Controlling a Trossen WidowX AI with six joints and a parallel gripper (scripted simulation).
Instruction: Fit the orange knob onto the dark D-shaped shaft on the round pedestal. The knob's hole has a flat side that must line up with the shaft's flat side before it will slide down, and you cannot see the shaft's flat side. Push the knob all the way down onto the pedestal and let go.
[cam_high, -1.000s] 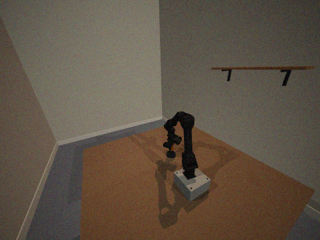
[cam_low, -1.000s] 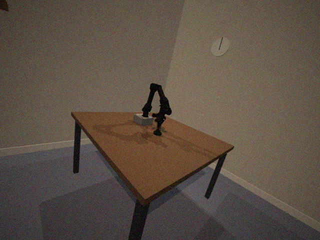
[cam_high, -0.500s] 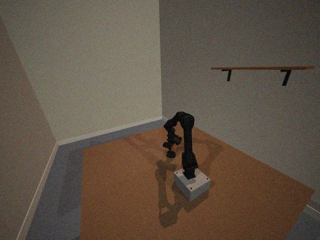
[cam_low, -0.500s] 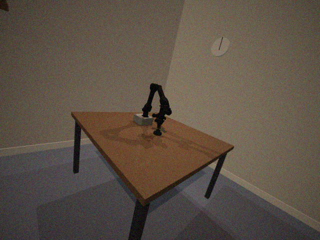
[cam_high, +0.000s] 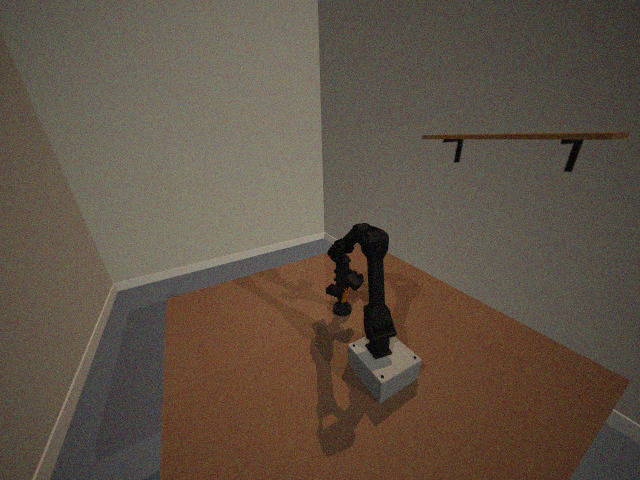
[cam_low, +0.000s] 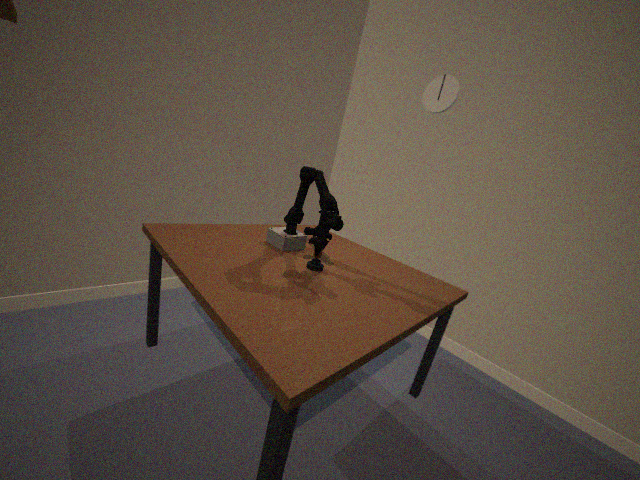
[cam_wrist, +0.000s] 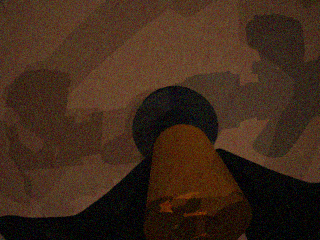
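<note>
My gripper tip is now 20 mm below the orange knob. Also, from my gripper tip: round pedestal (40 mm below).
</note>
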